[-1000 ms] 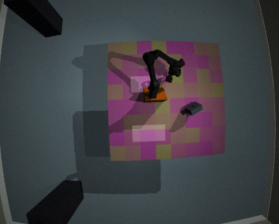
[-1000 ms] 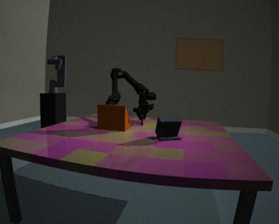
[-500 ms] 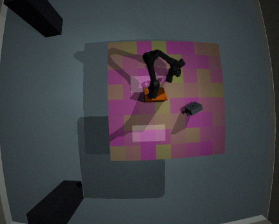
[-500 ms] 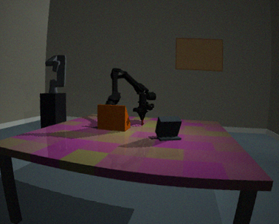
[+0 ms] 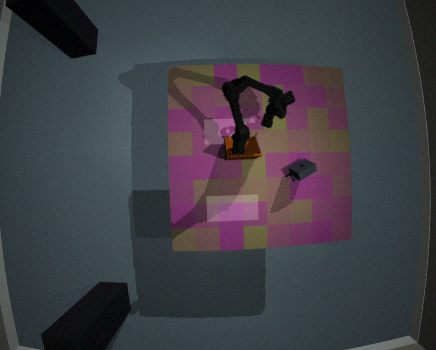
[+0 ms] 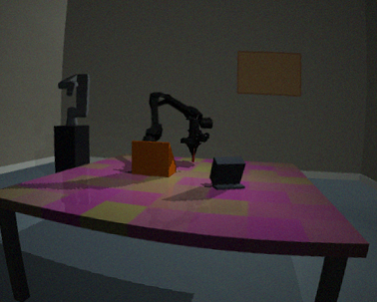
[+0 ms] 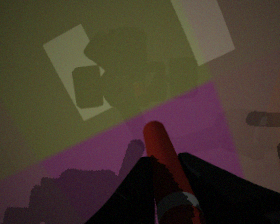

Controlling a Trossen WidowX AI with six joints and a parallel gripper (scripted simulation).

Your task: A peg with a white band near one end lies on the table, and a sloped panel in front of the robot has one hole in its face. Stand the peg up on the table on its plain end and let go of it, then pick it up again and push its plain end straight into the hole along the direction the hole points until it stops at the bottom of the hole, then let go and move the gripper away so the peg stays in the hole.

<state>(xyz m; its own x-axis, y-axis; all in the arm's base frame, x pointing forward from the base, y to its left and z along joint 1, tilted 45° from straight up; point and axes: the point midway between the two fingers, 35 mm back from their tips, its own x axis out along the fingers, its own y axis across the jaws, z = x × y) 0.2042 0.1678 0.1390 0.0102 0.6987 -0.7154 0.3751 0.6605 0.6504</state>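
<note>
My gripper tip is 220 mm short of the grey sloped panel, 350 mm to the left of it and 10 mm above it. Round my gripper tip: peg: 20 mm above.
</note>
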